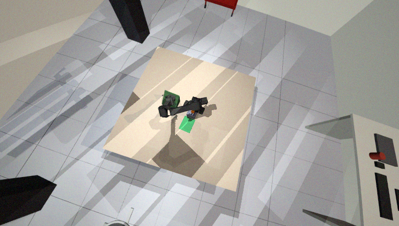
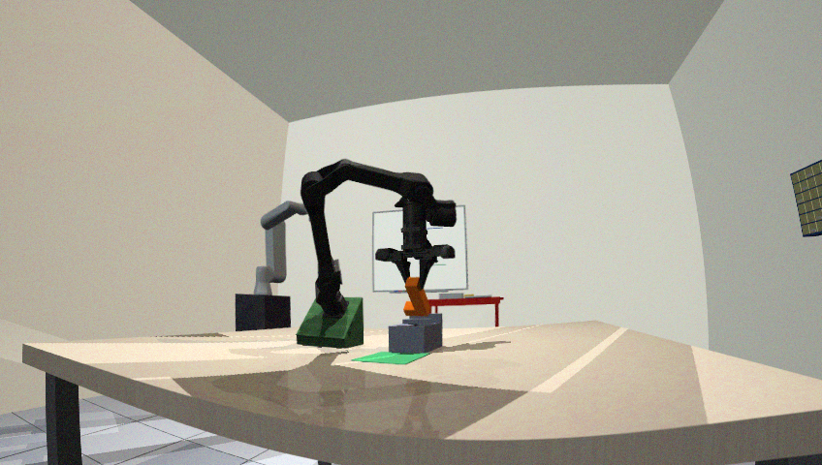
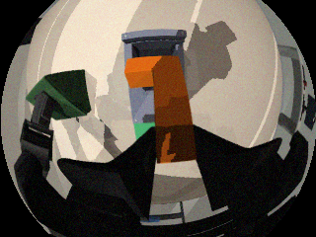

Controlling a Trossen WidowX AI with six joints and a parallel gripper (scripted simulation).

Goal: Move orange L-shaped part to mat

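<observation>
Now: gripper tip 2 cm past the green mat, 11 cm to the left of it and 17 cm above it.
</observation>
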